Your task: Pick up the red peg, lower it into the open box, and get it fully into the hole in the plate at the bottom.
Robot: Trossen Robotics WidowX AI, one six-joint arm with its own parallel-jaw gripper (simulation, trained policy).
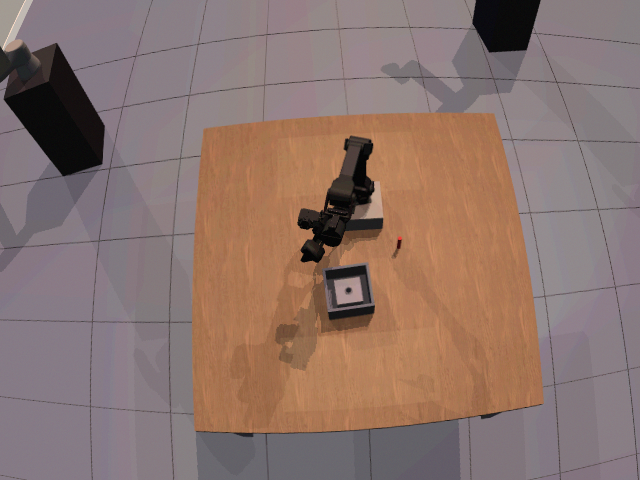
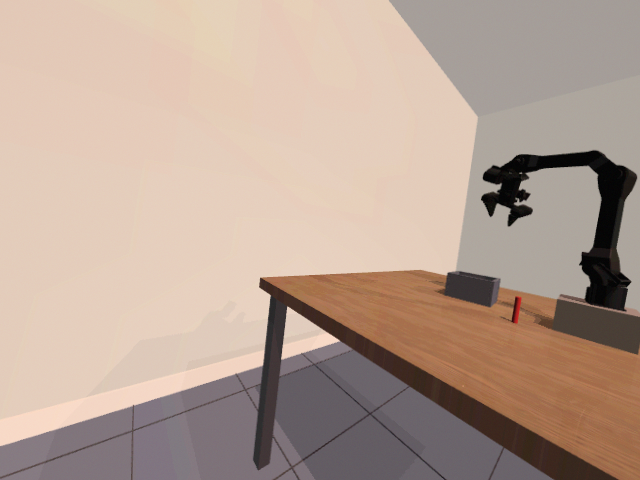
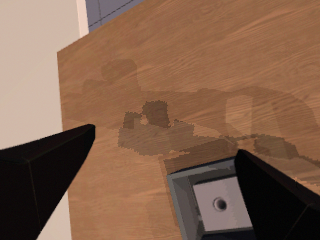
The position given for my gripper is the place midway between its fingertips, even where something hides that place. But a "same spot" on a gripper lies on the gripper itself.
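Image 1 shows my gripper [307,252], and image 2 and image 3 show my gripper too. On my gripper, [image 3: 44,169] and [image 2: 494,207] are the same spot.
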